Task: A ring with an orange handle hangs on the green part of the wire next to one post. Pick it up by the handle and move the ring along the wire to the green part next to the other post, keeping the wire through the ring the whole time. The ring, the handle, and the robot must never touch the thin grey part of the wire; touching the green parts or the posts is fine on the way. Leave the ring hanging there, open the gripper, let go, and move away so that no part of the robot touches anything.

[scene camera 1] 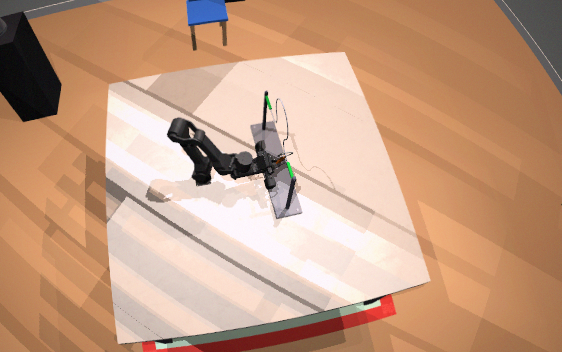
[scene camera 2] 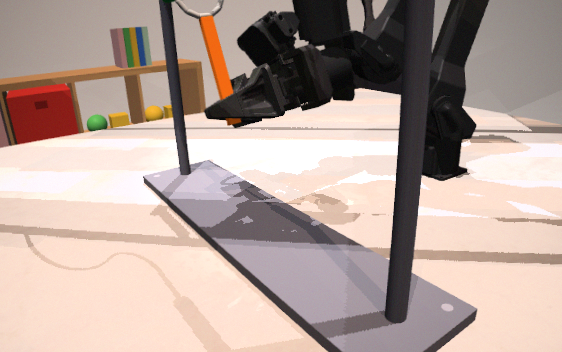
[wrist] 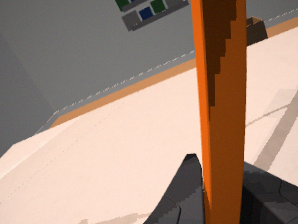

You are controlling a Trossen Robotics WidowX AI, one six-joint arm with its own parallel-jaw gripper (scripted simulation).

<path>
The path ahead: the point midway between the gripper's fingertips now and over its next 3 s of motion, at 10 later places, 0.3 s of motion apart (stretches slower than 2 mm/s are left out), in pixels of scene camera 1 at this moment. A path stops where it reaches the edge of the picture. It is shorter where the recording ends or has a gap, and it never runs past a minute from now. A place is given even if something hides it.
The gripper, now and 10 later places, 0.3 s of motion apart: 285,160; 282,152; 278,146; 273,139; 269,132; 265,126; 264,122; 264,116; 264,111; 265,108; 269,105
</path>
